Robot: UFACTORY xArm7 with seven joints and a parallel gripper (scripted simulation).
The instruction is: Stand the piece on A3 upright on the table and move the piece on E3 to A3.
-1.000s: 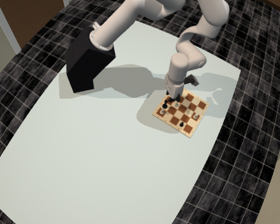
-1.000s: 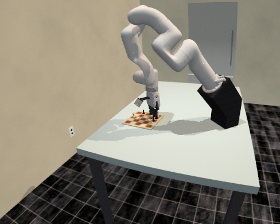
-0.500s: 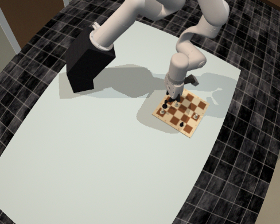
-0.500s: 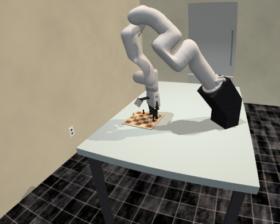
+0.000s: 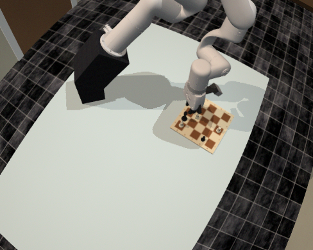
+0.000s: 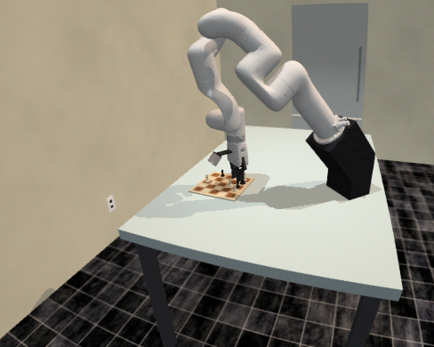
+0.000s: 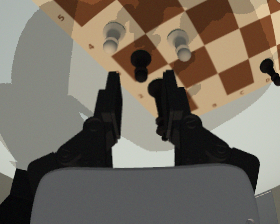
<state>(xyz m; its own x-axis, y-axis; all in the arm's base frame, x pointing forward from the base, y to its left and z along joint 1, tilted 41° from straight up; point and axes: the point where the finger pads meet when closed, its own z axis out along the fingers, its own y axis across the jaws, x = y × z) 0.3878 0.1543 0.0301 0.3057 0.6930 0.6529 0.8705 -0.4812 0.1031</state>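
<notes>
Right now my hand is 10 mm short of the tall black piece, 40 mm to the left of it and 30 mm above it. Round my hand: white piece 150 mm ahead, 40 mm to the left, 40 mm below; chessboard 70 mm ahead, 20 mm to the left, 60 mm below.
</notes>
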